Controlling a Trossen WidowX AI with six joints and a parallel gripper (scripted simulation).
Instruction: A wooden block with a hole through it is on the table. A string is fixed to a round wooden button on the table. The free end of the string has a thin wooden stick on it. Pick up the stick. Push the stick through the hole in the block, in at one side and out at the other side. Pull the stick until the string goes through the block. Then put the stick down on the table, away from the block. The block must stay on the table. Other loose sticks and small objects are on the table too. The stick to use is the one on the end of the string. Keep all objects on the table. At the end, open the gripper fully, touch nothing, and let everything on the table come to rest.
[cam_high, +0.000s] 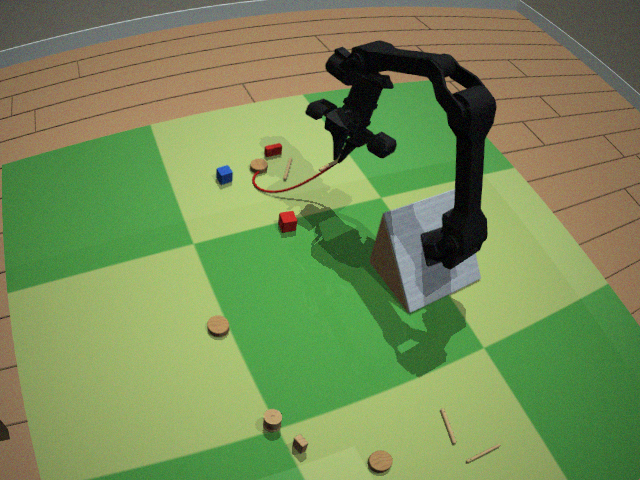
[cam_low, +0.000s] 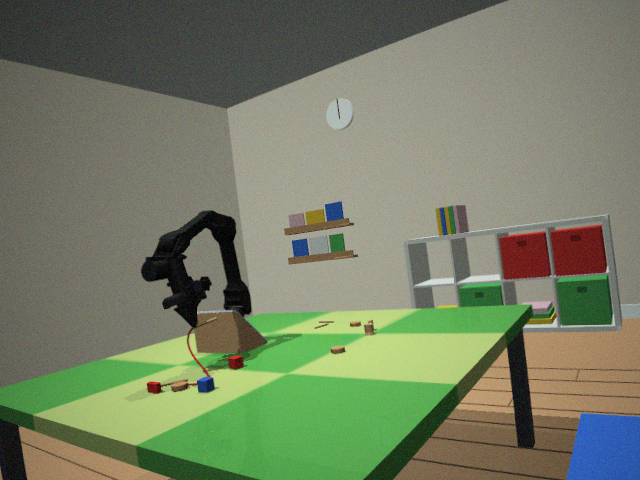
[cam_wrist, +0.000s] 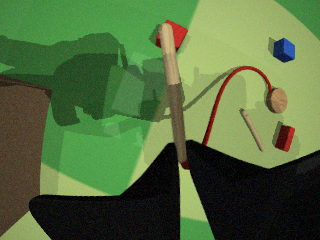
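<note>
The red block is 110 mm ahead of my gripper tip, 30 mm to the left of it and 110 mm below it. Round my gripper tip: blue block: 180 mm ahead, 150 mm to the right, 110 mm below; then thin wooden stick: 10 mm ahead, 10 mm to the left, 10 mm above; then round wooden button: 90 mm ahead, 160 mm to the right, 110 mm below.
</note>
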